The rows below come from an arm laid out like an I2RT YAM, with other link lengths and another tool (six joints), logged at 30 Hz.
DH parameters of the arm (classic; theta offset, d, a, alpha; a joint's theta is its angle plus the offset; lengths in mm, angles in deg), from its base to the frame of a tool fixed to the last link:
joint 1: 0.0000 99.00 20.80 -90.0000
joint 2: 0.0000 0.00 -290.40 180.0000
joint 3: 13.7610 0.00 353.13 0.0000
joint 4: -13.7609 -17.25 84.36 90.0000
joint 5: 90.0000 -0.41 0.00 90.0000
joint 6: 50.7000 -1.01 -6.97 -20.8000
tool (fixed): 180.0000 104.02 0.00 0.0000
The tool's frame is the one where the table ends.
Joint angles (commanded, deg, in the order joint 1, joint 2, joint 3, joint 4, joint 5, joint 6), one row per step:
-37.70 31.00 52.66 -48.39 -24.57 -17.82
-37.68 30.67 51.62 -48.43 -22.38 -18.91
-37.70 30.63 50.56 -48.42 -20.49 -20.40
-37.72 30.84 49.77 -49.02 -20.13 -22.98
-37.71 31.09 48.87 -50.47 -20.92 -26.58
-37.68 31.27 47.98 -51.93 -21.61 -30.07
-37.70 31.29 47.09 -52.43 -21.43 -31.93
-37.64 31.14 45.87 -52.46 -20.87 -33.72
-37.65 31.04 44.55 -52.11 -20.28 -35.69
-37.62 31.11 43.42 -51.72 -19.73 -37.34
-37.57 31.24 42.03 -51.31 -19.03 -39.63
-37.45 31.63 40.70 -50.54 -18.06 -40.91
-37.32 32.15 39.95 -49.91 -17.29 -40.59
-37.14 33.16 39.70 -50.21 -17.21 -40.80
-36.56 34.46 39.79 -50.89 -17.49 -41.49
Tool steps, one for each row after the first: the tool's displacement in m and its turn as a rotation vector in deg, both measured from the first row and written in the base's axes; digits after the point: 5 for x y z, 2 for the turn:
-0.00017 -0.00416 -0.00835 -1.30 1.40 -1.47
0.00036 -0.00887 -0.01767 -2.70 3.06 -2.51
0.00017 -0.01100 -0.02691 -4.14 4.96 -1.65
-0.00138 -0.01057 -0.03873 -5.41 7.42 0.83
-0.00345 -0.00985 -0.05000 -6.61 9.73 3.29
-0.00431 -0.01083 -0.05846 -7.39 11.20 4.16
-0.00476 -0.01247 -0.06803 -8.44 12.57 4.77
-0.00466 -0.01505 -0.07784 -9.79 13.83 5.38
-0.00414 -0.01752 -0.08656 -10.88 14.97 5.93
-0.00383 -0.02051 -0.09767 -12.37 16.53 6.79
-0.00221 -0.02401 -0.10833 -13.22 17.94 6.99
-0.00009 -0.02628 -0.11479 -12.86 18.75 6.48
0.00135 -0.02687 -0.12063 -12.09 19.98 7.00
0.00314 -0.02551 -0.12547 -11.44 21.30 8.53

